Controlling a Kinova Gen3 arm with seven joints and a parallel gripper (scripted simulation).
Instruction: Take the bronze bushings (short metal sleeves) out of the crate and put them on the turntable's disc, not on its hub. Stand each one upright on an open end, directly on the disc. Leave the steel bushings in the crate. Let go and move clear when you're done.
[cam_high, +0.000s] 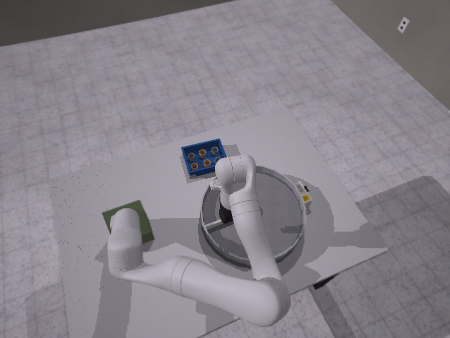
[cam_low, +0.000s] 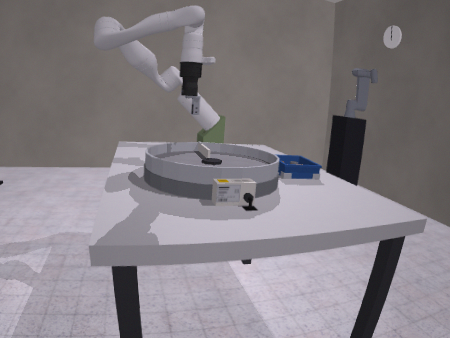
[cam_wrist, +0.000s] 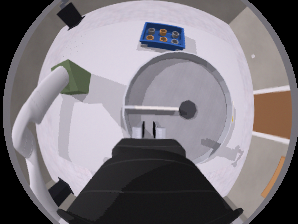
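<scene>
Now: hand 380 mm to the right of the crate, 190 mm above it and 40 mm short of it. Round my hand: turntable 160 mm below, 150 mm ahead, 40 mm to the left; turntable disc 160 mm below, 130 mm ahead, 40 mm to the left.
</scene>
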